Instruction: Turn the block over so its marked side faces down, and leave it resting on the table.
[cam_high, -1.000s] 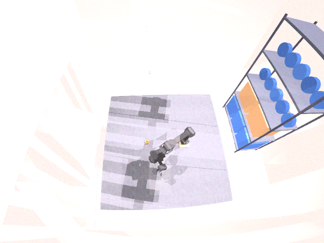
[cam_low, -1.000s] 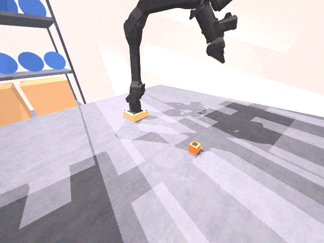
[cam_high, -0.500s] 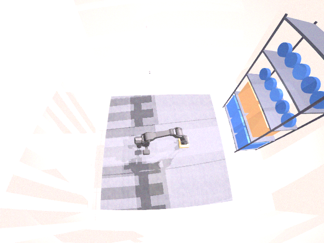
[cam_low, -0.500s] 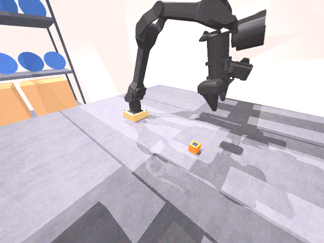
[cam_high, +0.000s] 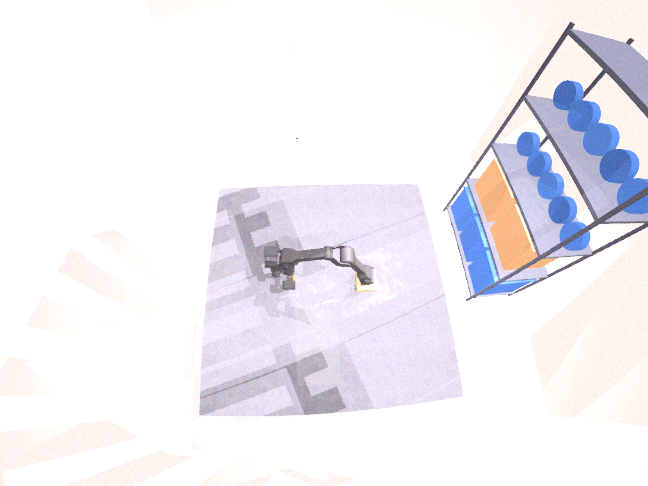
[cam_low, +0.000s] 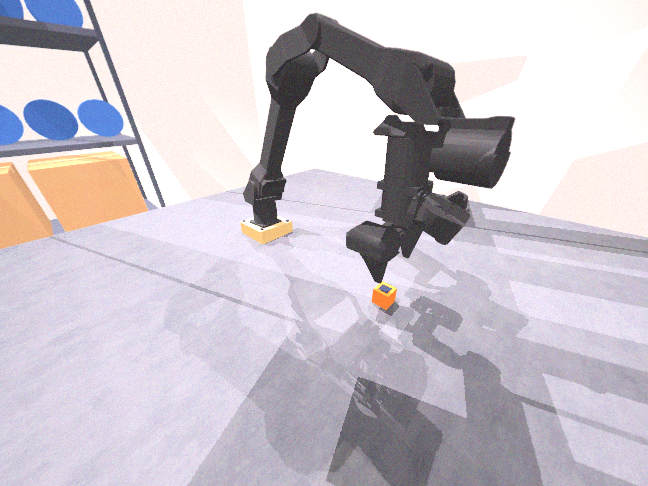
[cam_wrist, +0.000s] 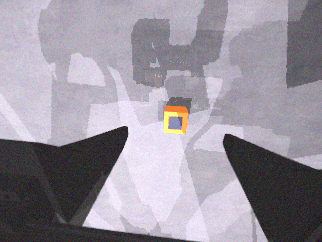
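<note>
The orange block is 5 cm below my gripper tip and 1 cm behind it.
</note>
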